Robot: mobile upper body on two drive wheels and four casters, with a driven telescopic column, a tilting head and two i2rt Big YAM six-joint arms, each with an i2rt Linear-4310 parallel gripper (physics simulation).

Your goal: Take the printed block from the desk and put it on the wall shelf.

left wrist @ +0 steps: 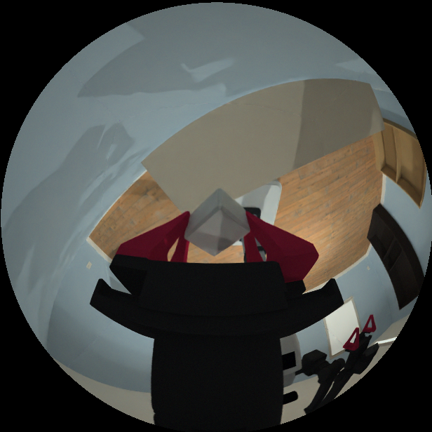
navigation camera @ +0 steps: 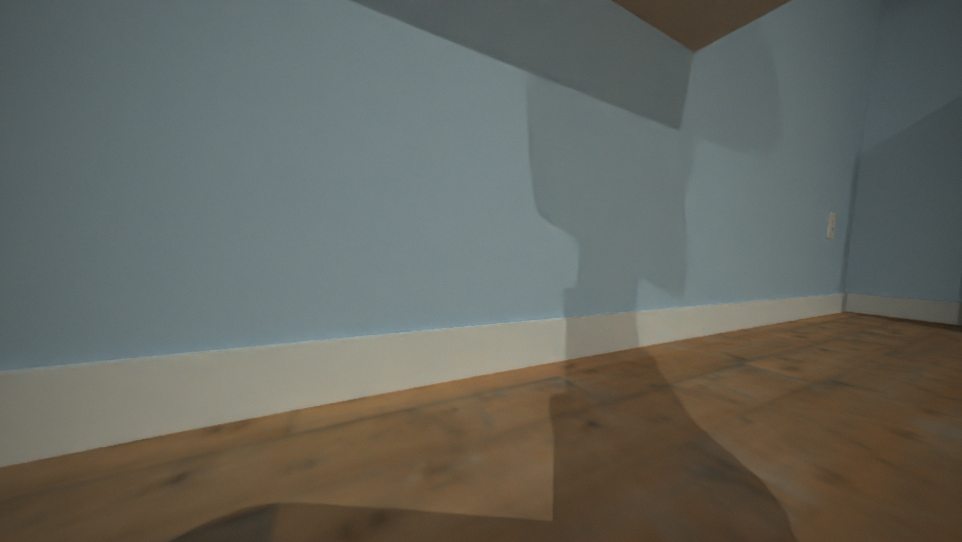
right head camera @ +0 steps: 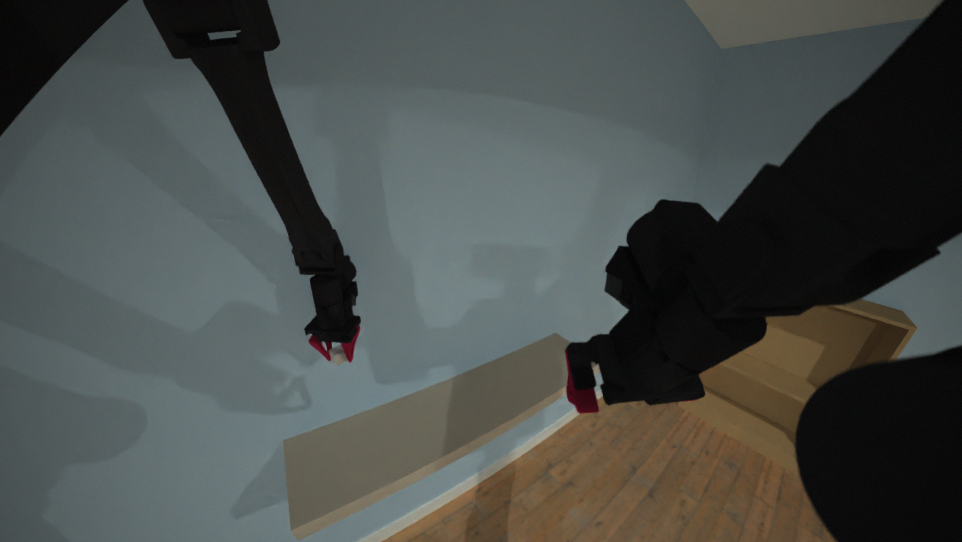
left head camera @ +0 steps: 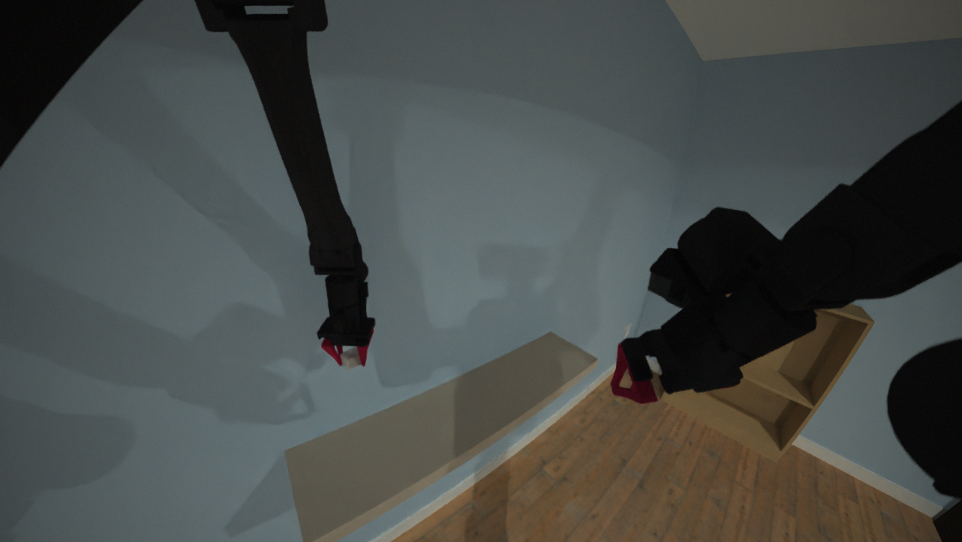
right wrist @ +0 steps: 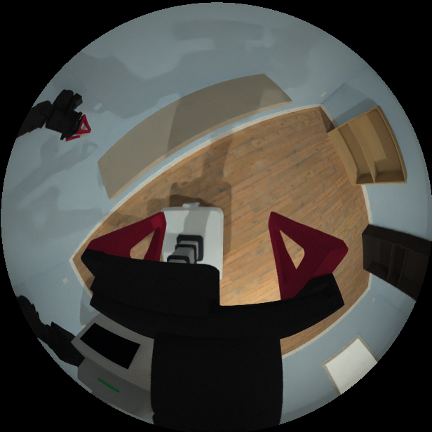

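The printed block (left head camera: pixel 350 358) (right head camera: pixel 339 356) (left wrist: pixel 218 225) is a small light grey block between the red fingers of my left gripper (left head camera: pixel 346 355) (right head camera: pixel 335 352) (left wrist: pixel 216 216). That gripper is shut on it and holds it in the air; in the head views it shows above the left part of the wall shelf. The wall shelf (left head camera: pixel 430 430) (right head camera: pixel 424 430) (left wrist: pixel 240 130) (right wrist: pixel 200 110) is a long beige board on the blue wall. In the navigation camera the shelf's underside (navigation camera: pixel 700 20) shows at the top. My right gripper (right wrist: pixel 216 217) is open, with no thing between its fingers. The desk does not show clearly.
A light wooden open case (left head camera: pixel 794 377) (right head camera: pixel 807 350) (right wrist: pixel 370 150) stands at the right, near the right arm. A dark shelf unit (left wrist: pixel 395 260) (right wrist: pixel 395 257) shows at the right of the wrist views. The robot's white base (right wrist: pixel 212 225) stands on the wooden floor (right wrist: pixel 260 160).
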